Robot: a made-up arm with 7 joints. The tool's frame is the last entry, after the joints.
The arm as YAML. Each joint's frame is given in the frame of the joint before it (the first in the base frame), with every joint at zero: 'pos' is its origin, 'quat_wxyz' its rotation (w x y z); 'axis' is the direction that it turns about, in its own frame. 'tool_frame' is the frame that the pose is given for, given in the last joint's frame.
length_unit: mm
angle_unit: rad
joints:
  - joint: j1
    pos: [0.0, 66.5, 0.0]
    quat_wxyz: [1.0, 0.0, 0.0, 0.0]
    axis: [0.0, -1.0, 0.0]
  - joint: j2
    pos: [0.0, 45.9, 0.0]
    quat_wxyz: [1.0, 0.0, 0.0, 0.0]
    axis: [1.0, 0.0, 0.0]
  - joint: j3
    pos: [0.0, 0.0, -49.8]
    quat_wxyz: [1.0, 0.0, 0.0, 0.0]
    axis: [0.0, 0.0, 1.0]
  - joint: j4
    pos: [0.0, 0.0, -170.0]
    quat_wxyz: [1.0, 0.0, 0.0, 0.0]
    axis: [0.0, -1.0, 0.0]
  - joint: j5
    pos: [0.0, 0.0, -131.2]
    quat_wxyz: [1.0, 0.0, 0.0, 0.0]
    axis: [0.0, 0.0, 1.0]
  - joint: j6
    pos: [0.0, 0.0, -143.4]
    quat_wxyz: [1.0, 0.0, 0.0, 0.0]
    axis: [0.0, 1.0, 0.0]
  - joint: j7
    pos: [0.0, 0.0, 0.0]
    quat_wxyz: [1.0, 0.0, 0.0, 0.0]
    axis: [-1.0, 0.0, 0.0]
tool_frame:
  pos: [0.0, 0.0, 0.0]
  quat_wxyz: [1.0, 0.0, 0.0, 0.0]
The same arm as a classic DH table. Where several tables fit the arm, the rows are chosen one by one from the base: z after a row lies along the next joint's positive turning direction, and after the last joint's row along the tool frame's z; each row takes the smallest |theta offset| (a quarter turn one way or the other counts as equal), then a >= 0, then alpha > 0; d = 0 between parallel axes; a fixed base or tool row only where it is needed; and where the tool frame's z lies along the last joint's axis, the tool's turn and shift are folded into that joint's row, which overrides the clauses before.
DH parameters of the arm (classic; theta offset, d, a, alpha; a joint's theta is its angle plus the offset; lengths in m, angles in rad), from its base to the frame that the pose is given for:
base (fixed): 0 0 0 1.5708
j1: 1.5708 -0.1124 0 1.5708
j2: 1.5708 0 0 1.5708
j3: 1.5708 -0.2198 0 1.5708
j4: 0 0 0 -1.5708
j5: 0 -0.2746 0 -1.5708
j6: -1.5708 0 0 1.5708
j7: 1.5708 0 0 1.5708
tool (fixed): -1.5708 0 0 0

